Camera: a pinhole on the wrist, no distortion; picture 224 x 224 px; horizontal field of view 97.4 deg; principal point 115.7 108.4 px. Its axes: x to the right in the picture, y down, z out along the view. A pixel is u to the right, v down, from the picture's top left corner.
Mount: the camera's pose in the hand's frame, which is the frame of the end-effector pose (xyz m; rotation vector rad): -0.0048 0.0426 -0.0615 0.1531 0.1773 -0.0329
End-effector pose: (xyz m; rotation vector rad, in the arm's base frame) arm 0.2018 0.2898 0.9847 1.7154 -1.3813 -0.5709
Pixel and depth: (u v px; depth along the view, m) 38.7 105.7 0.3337
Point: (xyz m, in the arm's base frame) -0.0886 0.3838 0.7755
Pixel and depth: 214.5 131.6 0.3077
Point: 0.1205 -0.1116 0.9833
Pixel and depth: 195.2 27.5 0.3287
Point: 0.3144 -0.0386 0.7059
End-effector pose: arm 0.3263 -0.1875 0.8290 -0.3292 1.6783 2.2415
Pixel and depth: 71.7 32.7 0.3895
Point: 0.5617 0.1697 0.6856
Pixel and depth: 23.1 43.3 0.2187
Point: 0.5403 -0.0148 0.8259
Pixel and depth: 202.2 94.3 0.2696
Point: 0.0917 0.0016 0.7343
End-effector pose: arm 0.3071 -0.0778 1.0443 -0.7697 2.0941 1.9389
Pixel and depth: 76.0 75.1 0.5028
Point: 0.4192 0.3754 0.8721
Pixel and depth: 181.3 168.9 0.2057
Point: 0.0691 0.0108 1.0628
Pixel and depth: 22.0 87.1 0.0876
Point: 0.3554 -0.0252 1.0842
